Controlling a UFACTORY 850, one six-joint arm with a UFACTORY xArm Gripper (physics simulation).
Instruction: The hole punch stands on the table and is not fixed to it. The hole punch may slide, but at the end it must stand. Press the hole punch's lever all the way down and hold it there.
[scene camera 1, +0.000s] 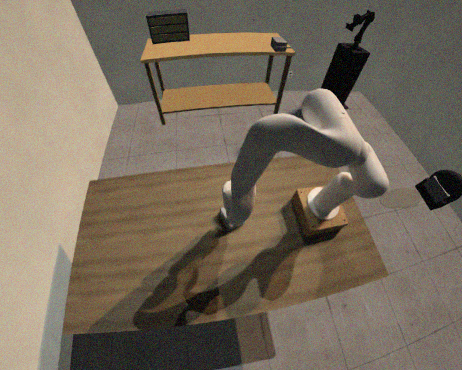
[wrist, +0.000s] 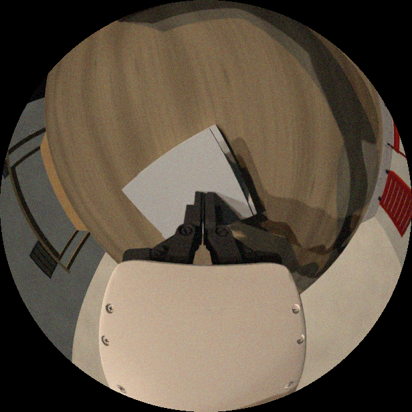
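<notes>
The hole punch (scene camera 1: 224, 220) (wrist: 235, 170) stands on the table (scene camera 1: 150, 220) (wrist: 150, 100). In the scene view the arm hides most of it. In the wrist view its light grey lever (wrist: 175, 182) is a broad flat plate that lies close over the base, with a thin strip of the base along its right edge. My gripper (wrist: 203, 204) is shut and empty. Its fingertips are over the lever and appear to touch it. The fingers hide part of the plate. The gripper does not show in the scene view.
My arm's wooden base block (scene camera 1: 327, 229) is at the right of the table. A wall (scene camera 1: 45, 125) rises on the left. A workbench (scene camera 1: 215, 45) with a drawer box (scene camera 1: 168, 27) stands at the back. A dark mat (scene camera 1: 155, 347) lies beyond the table's front edge.
</notes>
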